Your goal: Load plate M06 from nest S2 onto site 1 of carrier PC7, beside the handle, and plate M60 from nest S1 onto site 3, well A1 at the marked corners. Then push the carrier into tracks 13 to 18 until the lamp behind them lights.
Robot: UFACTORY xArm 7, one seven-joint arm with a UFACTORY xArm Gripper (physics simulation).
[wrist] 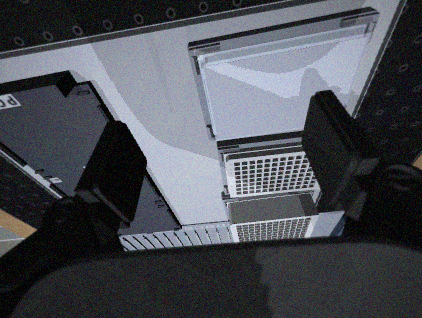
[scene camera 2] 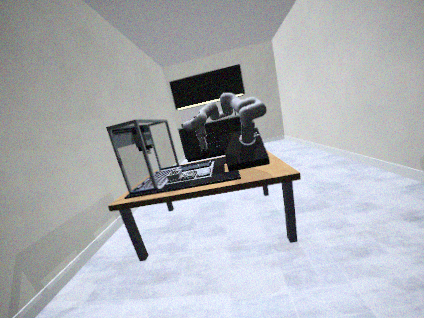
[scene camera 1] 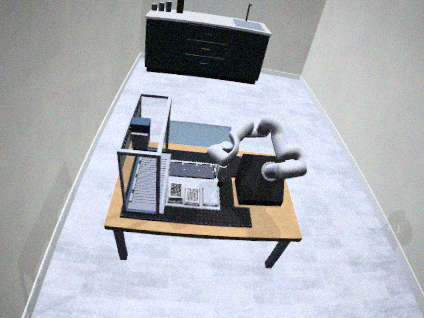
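Where they show: gripper, fingertip midpoint: (wrist: 217, 130) (scene camera 2: 207, 157) (scene camera 1: 218, 181); arm's base at its link origin: (scene camera 2: 247, 139) (scene camera 1: 270, 171).
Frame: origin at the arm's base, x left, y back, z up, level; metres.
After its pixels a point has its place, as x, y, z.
The dark carrier PC7 (scene camera 1: 192, 170) @(-0.162, -0.483, -0.161) (wrist: 55, 130) @(-0.153, -0.374, -0.162) lies flat on the light tray; part of its upside-down label shows in the wrist view. Beside it stand three plates in a row: a clear, smooth-topped one (scene camera 1: 210, 194) @(0.068, -0.388, -0.147) (wrist: 260, 95) @(0.059, -0.381, -0.146), a white gridded one (scene camera 1: 192, 195) @(0.076, -0.505, -0.147) (wrist: 267, 173) @(0.059, -0.500, -0.151) and a farther white gridded one (scene camera 1: 175, 190) @(0.053, -0.613, -0.127) (wrist: 272, 230) @(0.053, -0.606, -0.119). Nest and plate markings are not readable. The slatted tracks (scene camera 1: 144, 185) (wrist: 175, 239) @(-0.155, -0.713, -0.172) lie beyond. My gripper (scene camera 1: 220, 182) @(0.026, -0.341, -0.065) (scene camera 2: 203, 148) (wrist: 217, 130) @(0.026, -0.341, -0.065) is open and empty above the tray, its fingers spanning from over the carrier to over the plates. The lamp cannot be made out.
An open metal frame (scene camera 1: 161, 182) (scene camera 2: 117, 157) @(0.192, -0.917, 0.101) stands over the tracks, with a dark blue-topped unit (scene camera 1: 141, 125) @(-0.056, -0.822, 0.283) hanging at its back. The black perforated mat (scene camera 1: 235, 218) @(0.243, -0.250, -0.172) (wrist: 140, 7) @(-0.017, -0.301, -0.172) surrounds the tray. The arm's black base block (scene camera 1: 260, 192) @(0.097, -0.068, -0.098) (scene camera 2: 247, 159) @(0.124, -0.054, -0.124) stands at the right.
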